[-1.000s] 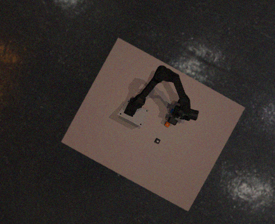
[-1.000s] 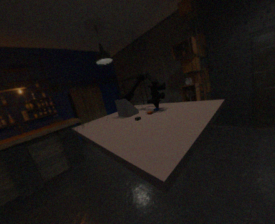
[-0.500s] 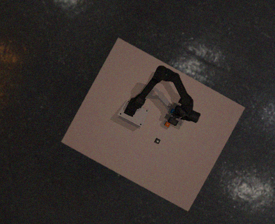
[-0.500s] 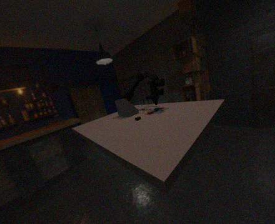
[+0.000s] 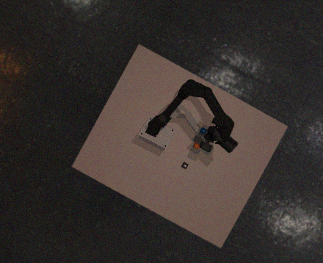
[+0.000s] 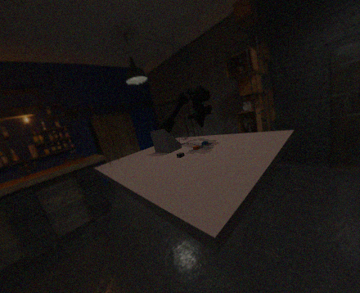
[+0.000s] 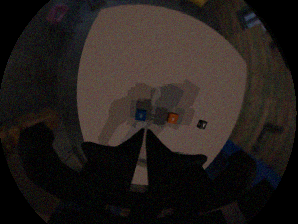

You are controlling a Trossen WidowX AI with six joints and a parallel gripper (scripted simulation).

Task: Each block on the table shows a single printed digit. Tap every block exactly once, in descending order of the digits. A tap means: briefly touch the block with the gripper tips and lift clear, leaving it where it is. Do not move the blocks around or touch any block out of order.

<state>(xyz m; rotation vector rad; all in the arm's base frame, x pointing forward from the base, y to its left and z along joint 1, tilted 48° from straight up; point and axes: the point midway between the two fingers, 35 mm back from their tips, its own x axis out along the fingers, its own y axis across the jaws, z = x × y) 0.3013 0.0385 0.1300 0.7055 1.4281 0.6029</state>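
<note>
Right now my gripper tip is 10 mm past the orange block, 90 mm to the left of it and 120 mm above it. Round my gripper tip: blue block (10 mm behind, 20 mm to the left, 120 mm below); black block (30 mm behind, 230 mm to the right, 120 mm below).
</note>
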